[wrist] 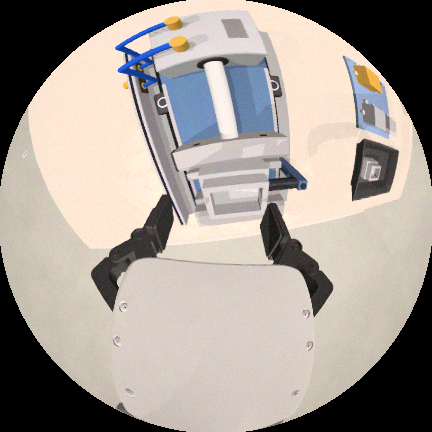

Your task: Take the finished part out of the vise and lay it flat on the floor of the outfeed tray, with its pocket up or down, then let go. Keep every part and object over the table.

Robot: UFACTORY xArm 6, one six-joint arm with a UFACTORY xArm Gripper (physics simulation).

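Places are measured from the arm's base along level axes (x ahead, y right, z down), in millimetres.
Pixels of known places: gripper, fingertip midpoint: [218,210].
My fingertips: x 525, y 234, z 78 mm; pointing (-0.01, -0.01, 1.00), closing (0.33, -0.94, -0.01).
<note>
For each thing: its middle in the pictures, then the offset to it from my fingertips. "*": a spot on its surface instead.
- finished part, body centre: [234,189] dx -9, dy -18, dz +15 mm
- vise, body centre: [219,117] dx -74, dy -20, dz +64 mm
- dark walled tray, surface spot: [356,172] * dx +35, dy -279, dz +86 mm
- small pale block with a square hole, body centre: [370,169] dx +28, dy -339, dz +84 mm
- handle, surface spot: [284,184] * dx -2, dy -69, dz +18 mm
The finished part [232,179], a pale grey block with a rectangular pocket, is at the near end of the vise [227,152], beside its pale jaw, in the wrist view. The pocket opening faces the camera. The jaw contact under the block is partly hidden. My gripper [218,210] is open and empty. Its black fingertips are apart from the part, one to the lower left and one to the lower right. A dark walled tray [356,172] is at the right; I cannot tell for certain whether it is the outfeed tray.
A small pale block with a square hole [371,171] is in the dark tray. A blue plate [361,92] behind it bears a yellow block [368,78] and grey blocks. A handle [284,184] sticks out right of the vise. Blue hoses [142,35] are at the vise's far left. The near table edge passes below the vise.
</note>
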